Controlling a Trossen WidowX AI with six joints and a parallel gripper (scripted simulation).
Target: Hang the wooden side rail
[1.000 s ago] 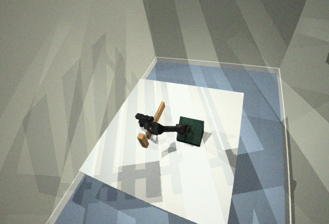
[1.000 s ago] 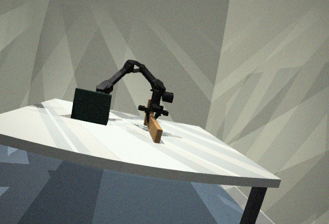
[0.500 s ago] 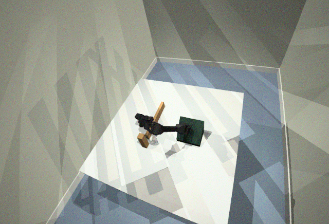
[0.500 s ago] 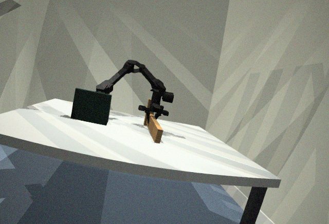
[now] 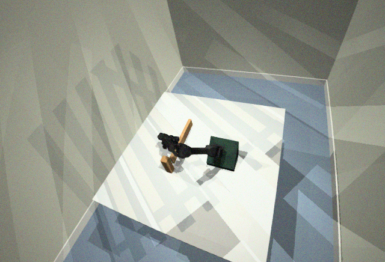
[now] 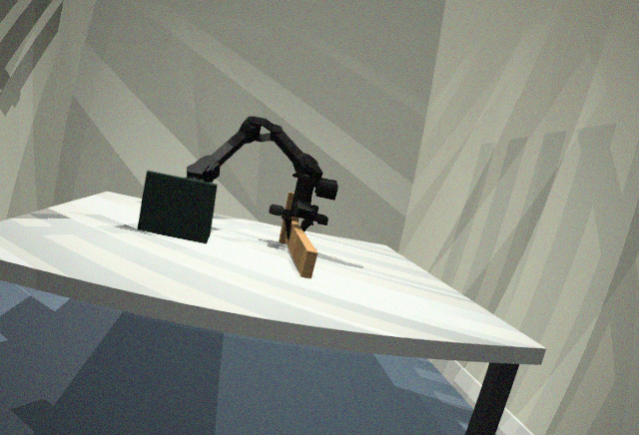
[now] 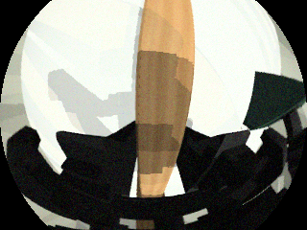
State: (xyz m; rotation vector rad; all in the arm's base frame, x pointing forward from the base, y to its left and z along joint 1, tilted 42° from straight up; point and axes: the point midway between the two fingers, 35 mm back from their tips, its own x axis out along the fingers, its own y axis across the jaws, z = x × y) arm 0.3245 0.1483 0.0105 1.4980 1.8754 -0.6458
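My gripper tip is now 14 cm to the right of the wooden headboard post, 4 cm below it and 2 cm past it.
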